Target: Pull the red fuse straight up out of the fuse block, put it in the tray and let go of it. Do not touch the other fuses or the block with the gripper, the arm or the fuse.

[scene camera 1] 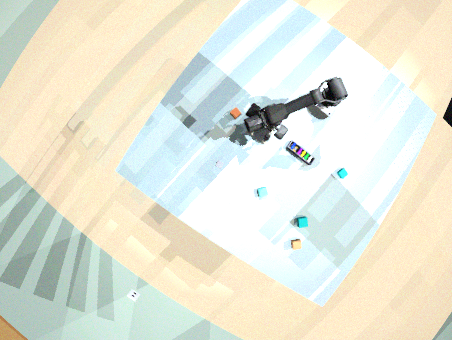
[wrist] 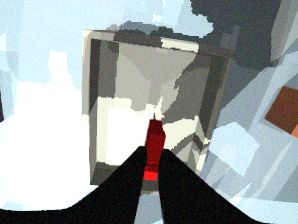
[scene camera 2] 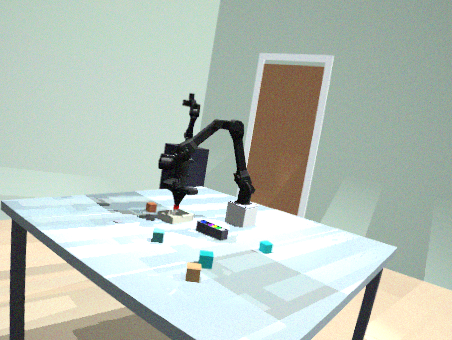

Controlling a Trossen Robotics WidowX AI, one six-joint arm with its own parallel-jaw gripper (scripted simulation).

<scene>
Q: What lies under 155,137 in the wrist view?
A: A red fuse.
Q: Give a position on a tray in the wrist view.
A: At 125,78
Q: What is my gripper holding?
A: A red fuse.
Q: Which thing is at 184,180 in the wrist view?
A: My gripper.
</scene>
